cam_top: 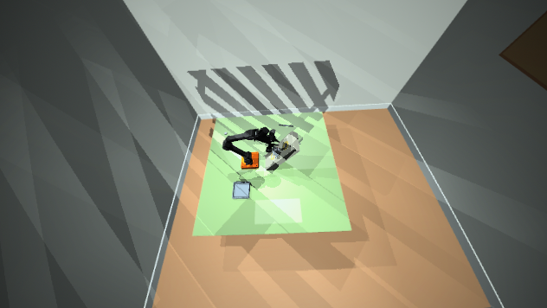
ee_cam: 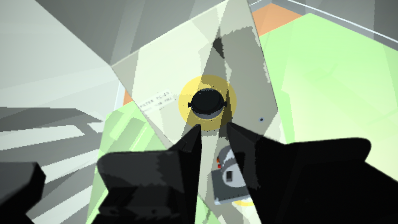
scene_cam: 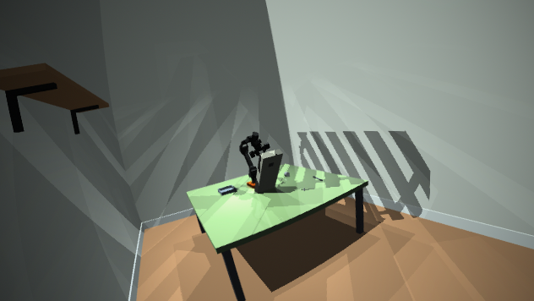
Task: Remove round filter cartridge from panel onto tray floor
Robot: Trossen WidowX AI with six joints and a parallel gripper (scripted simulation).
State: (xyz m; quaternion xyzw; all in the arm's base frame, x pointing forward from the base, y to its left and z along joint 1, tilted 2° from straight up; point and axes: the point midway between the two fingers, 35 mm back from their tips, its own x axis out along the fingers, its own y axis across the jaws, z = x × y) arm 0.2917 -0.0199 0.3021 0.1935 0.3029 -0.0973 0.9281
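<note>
The round filter cartridge lies 20 mm behind my gripper tip and 100 mm below it. Also, from my gripper tip: blue-grey tray (390 mm behind, 250 mm to the right, 310 mm below).
</note>
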